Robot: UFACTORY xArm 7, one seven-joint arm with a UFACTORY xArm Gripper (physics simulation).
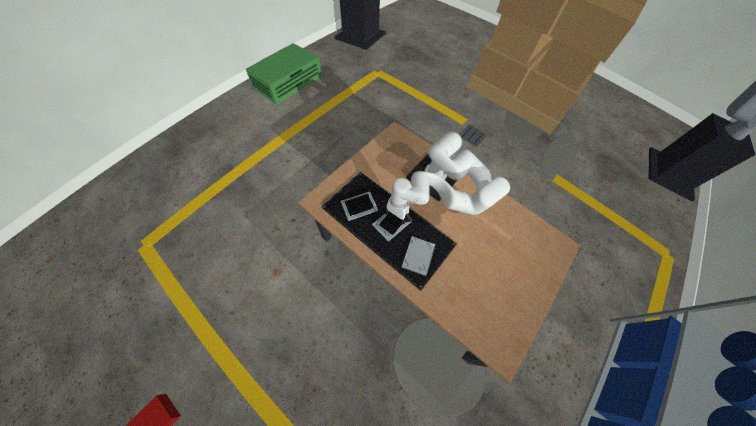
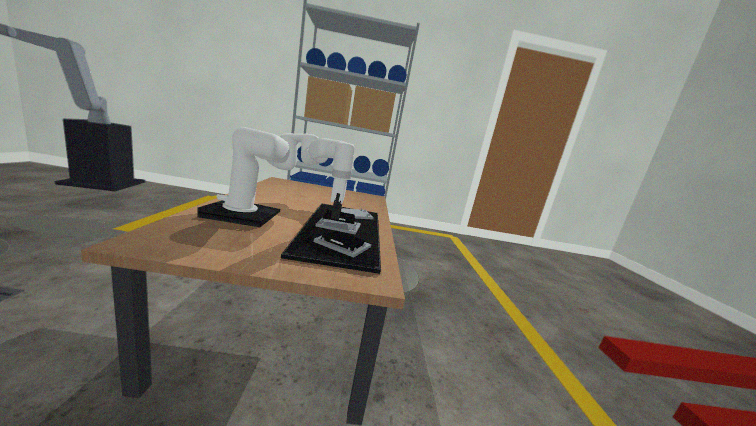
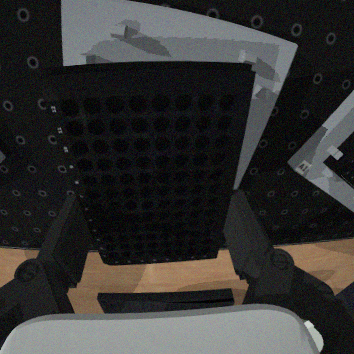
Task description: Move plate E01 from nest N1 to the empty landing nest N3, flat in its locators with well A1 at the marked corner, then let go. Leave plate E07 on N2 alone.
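Note:
My gripper (image 1: 397,214) (image 2: 336,209) (image 3: 156,208) is shut on plate E01 (image 1: 390,223) (image 3: 158,151), a black well plate, by its two long sides. It holds the plate a little above the grey nest N1 (image 1: 388,237) (image 2: 338,226) (image 3: 158,31) in the middle of the black mat (image 1: 364,182) (image 2: 306,246) (image 3: 305,70). Plate E07 (image 1: 359,205) (image 2: 342,243) (image 3: 342,166) sits in nest N2 (image 1: 344,207) (image 3: 316,158), whose corner carries an A1 mark. Nest N3 (image 1: 418,255) (image 2: 362,213) is a bare grey plate at the mat's other end.
The mat lies on a wooden table (image 1: 502,275) (image 2: 211,248) with the arm's base plate (image 2: 237,213) beside it. Around the table are cardboard boxes (image 1: 550,52), a green crate (image 1: 285,71), a shelf rack (image 2: 301,106), a second arm's pedestal (image 2: 96,153) and red beams (image 2: 682,363).

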